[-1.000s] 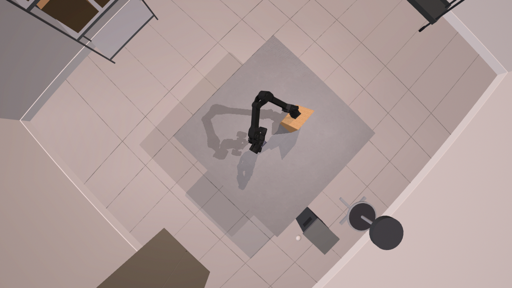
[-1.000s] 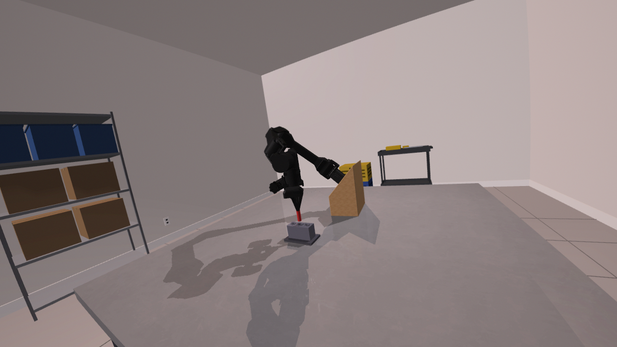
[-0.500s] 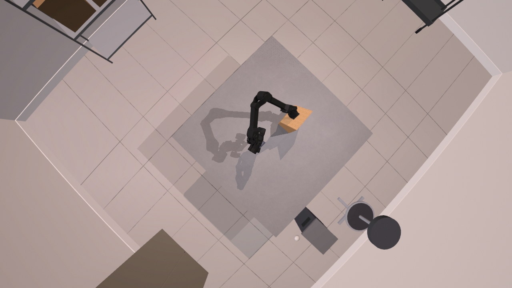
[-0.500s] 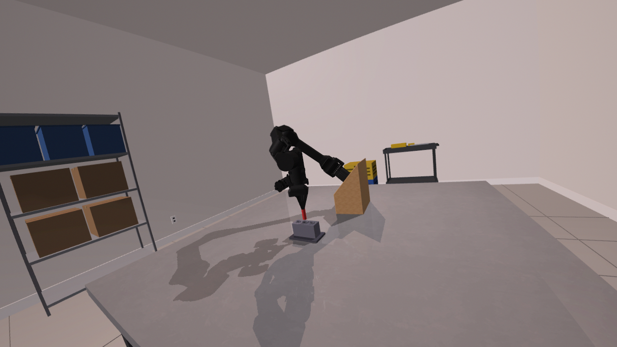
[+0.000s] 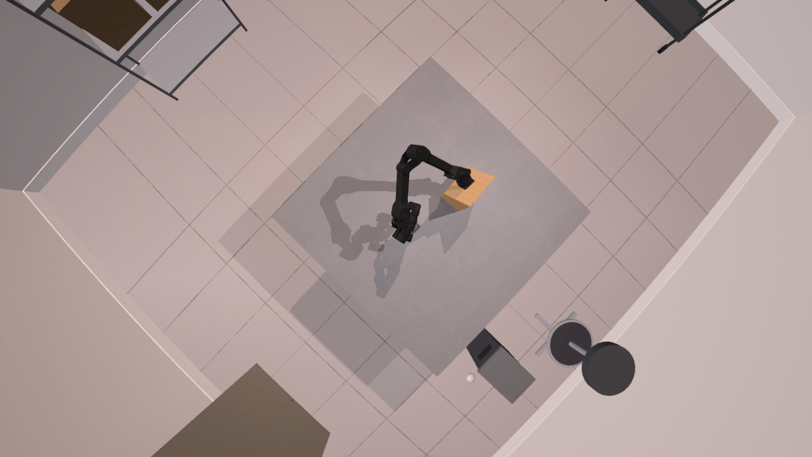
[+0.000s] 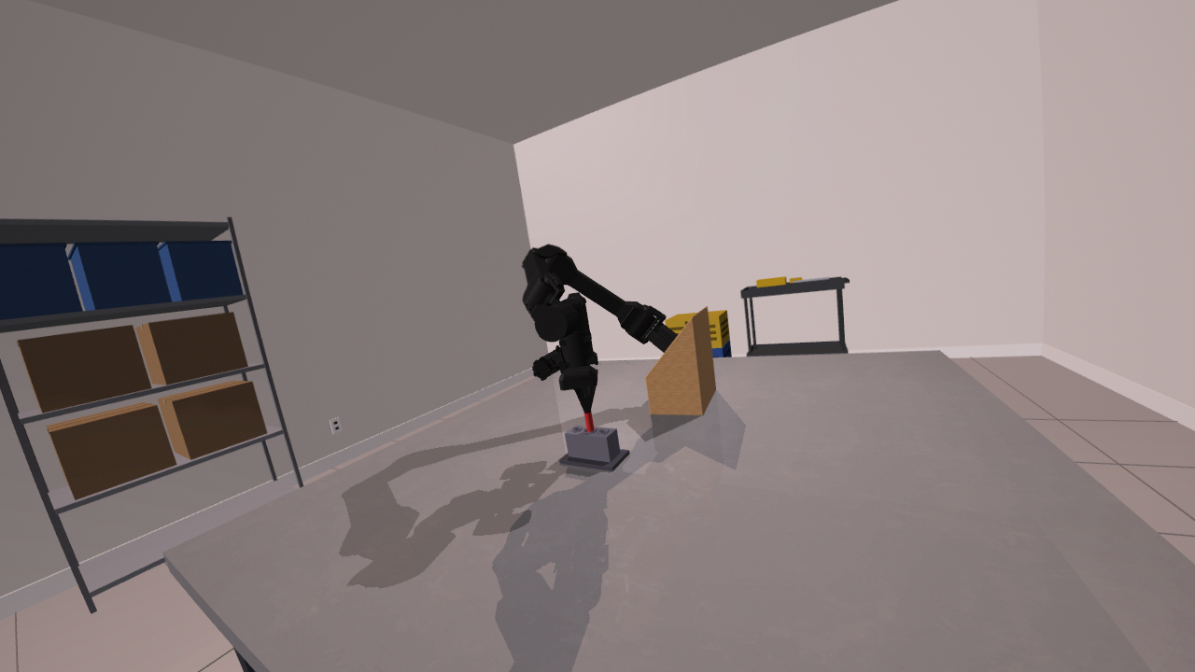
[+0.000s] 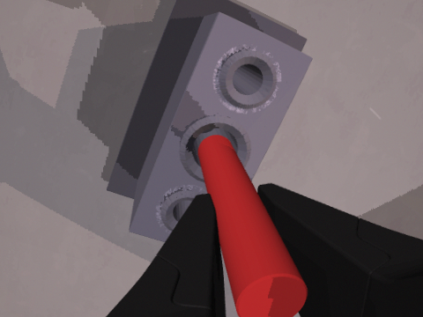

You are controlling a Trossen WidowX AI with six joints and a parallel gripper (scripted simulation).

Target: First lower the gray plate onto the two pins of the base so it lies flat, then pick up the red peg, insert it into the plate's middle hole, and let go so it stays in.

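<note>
My gripper tip is right at the red peg. The rest, counted from my gripper tip: base 90 mm below; then gray plate 50 mm below.
</note>
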